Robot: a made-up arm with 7 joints.
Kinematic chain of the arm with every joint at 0, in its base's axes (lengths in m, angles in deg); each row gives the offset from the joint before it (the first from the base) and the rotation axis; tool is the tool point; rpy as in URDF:
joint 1: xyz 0 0 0.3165 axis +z
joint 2: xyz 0 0 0 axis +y
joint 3: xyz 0 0 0.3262 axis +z
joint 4: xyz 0.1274 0 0 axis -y
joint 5: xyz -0.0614 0 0.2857 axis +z
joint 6: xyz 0 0 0 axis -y
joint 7: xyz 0.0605 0 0 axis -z
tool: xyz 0 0 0 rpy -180 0 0
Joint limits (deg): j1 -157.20..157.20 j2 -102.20..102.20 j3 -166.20..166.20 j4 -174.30..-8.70 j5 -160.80..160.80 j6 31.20..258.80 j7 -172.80..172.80
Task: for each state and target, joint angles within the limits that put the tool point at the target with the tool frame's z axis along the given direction. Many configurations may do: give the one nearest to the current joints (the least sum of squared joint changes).
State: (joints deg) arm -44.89 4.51 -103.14 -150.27 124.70 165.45 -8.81
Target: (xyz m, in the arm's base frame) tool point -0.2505 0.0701 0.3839 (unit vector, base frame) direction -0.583 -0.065 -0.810
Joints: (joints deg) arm -65.32 4.49 -122.00 -157.96 134.33 164.35 -8.81
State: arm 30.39 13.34 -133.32 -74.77 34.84 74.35 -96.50
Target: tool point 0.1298 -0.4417 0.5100 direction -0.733 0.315 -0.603
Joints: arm 4.94 45.28 -99.41 -122.76 -7.44 101.33 -96.50
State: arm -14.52 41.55 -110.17 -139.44 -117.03 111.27 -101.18
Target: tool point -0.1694 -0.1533 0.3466 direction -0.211 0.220 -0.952
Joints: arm -28.50 -0.30 -123.96 -174.17 -88.32 162.72 -101.18
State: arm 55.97 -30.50 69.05 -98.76 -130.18 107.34 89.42
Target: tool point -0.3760 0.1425 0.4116 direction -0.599 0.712 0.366
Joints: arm 58.74 -31.90 89.29 -133.34 -148.86 122.68 89.42
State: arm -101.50 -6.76 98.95 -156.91 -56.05 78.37 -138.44
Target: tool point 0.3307 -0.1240 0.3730 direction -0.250 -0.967 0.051
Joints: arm -109.39 1.18 89.14 -150.13 -97.03 89.30 -138.44
